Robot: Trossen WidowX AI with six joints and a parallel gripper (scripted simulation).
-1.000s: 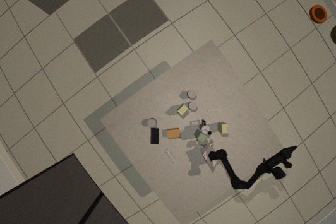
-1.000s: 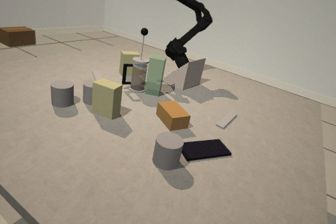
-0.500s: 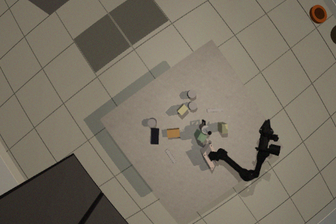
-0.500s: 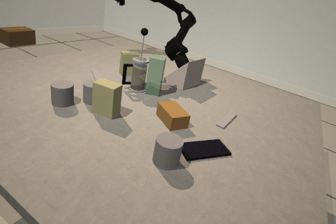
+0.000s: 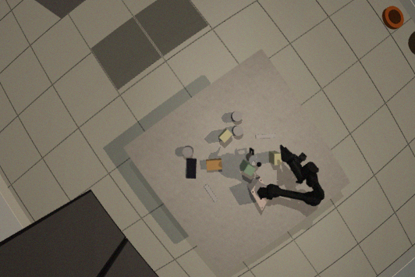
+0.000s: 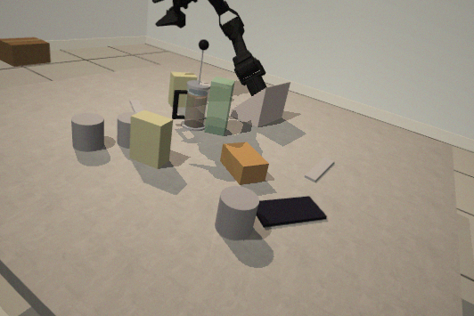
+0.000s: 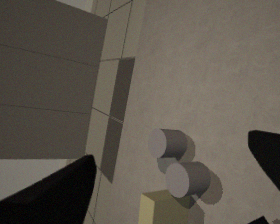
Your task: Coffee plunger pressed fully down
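My gripper tip is 18 cm above the coffee press, 16 cm to the right of it and 3 cm past it. From my gripper tip the other things lie so: orange box: 42 cm to the left, 27 cm below, 4 cm ahead; dark slab: 59 cm to the left, 30 cm below, 9 cm ahead; green box: 23 cm to the left, 22 cm below, 8 cm behind.
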